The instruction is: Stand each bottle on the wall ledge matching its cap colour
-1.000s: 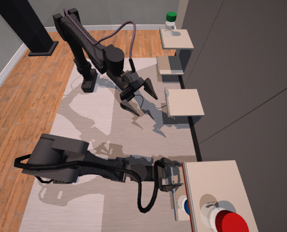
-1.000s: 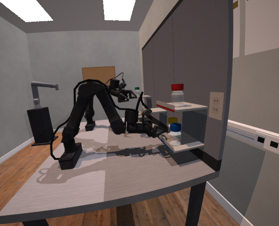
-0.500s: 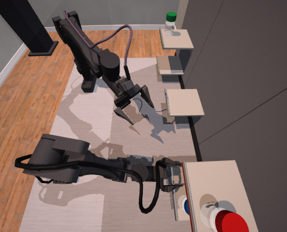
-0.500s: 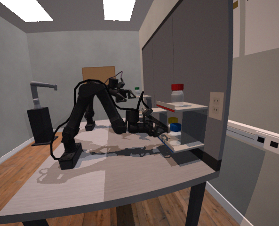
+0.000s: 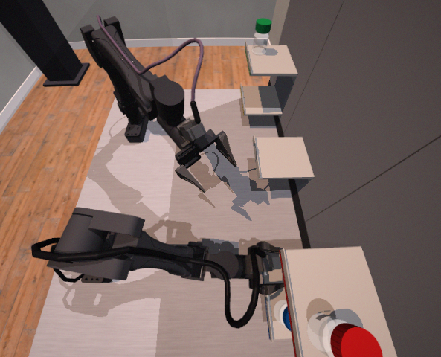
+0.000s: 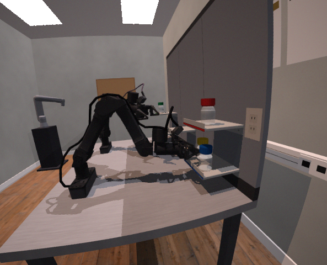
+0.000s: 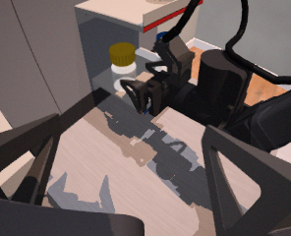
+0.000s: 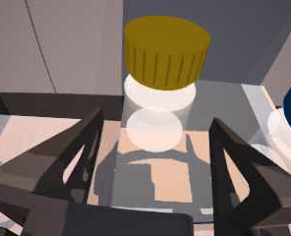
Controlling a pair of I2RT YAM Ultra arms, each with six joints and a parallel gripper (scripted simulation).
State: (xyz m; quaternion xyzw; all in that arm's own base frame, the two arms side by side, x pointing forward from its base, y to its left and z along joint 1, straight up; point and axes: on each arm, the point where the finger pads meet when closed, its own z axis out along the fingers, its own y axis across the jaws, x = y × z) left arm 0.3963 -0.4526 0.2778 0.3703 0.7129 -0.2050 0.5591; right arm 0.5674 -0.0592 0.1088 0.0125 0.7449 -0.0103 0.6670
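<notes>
The yellow-capped bottle is 4 cm ahead of my right hand and 1 cm below it. The rest, counted from my right hand: grey wall panel (14 cm ahead, 35 cm to the left, 29 cm above); blue-capped bottle (11 cm to the right, 1 cm below); red-capped bottle (11 cm to the right, 18 cm above).
</notes>
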